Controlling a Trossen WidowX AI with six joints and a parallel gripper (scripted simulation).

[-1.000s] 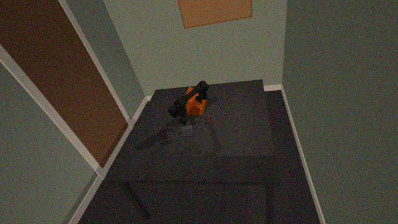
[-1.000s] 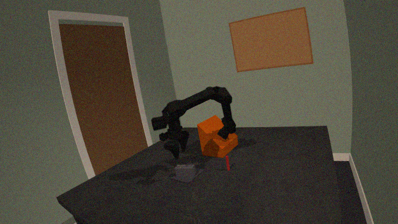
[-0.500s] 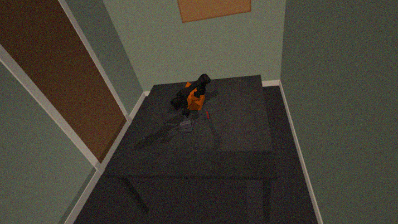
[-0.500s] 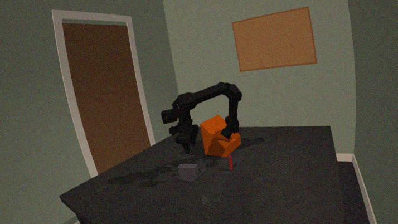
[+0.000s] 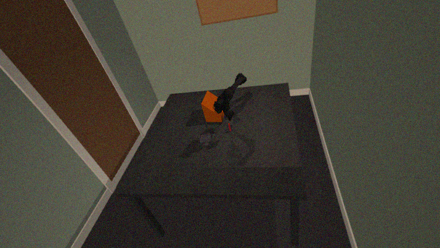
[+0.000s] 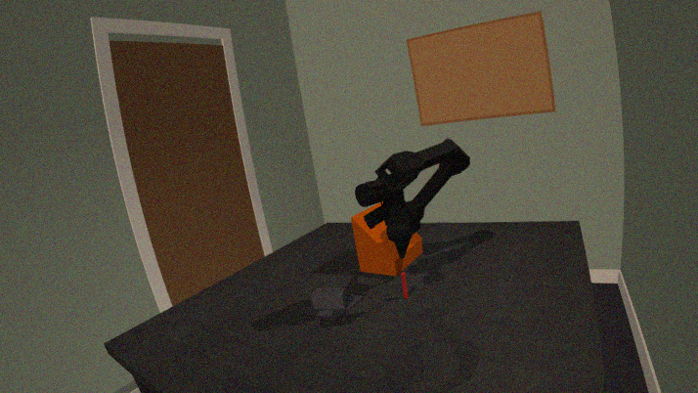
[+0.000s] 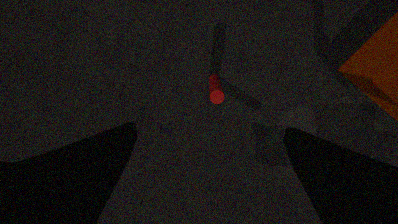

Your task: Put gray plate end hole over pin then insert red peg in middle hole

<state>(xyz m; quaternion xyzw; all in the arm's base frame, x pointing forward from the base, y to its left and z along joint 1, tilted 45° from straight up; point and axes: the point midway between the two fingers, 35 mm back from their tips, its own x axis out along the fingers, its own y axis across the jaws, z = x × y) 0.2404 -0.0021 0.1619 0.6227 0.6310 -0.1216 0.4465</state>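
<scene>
The red peg lies 11 cm below my gripper tip and 1 cm behind it. Also, from my gripper tip: gray plate: 20 cm to the right, 10 cm below, 9 cm ahead; then dark base: 19 cm to the right, 14 cm below, 8 cm ahead.
</scene>
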